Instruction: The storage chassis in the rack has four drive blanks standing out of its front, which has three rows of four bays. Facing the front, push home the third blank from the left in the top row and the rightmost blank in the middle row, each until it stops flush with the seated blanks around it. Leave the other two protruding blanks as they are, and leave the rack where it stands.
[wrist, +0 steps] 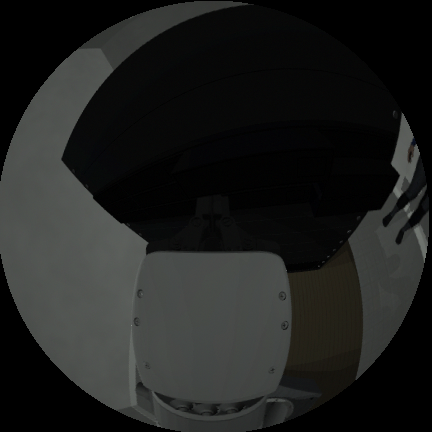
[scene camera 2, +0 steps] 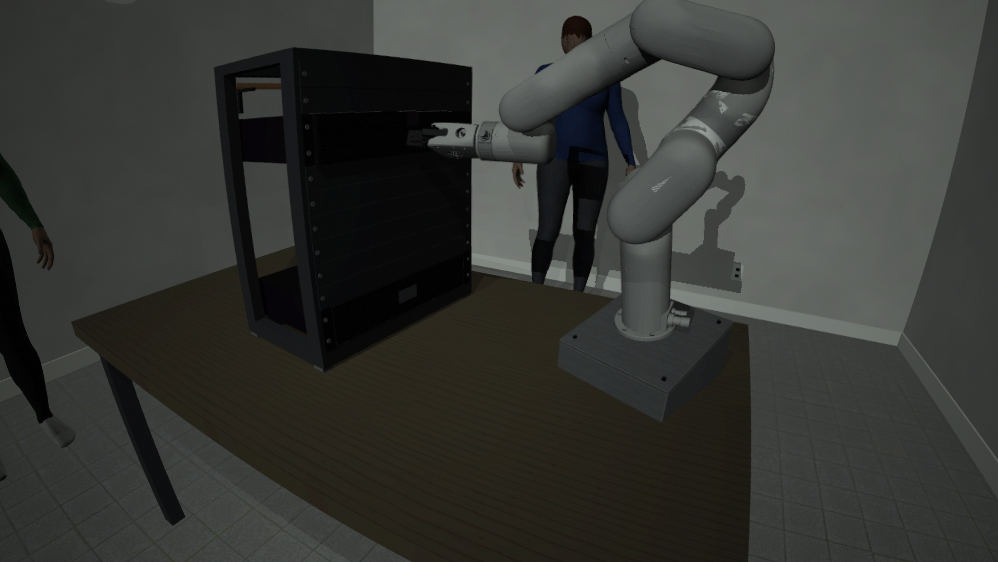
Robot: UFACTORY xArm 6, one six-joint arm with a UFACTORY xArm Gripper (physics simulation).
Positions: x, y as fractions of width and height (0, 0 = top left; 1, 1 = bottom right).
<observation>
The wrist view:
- my gripper: 0.49, 0.45
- black rack: 0.50, 0.24
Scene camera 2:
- my gripper: 0.41, 0.25
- black rack: 0.38, 0.41
</observation>
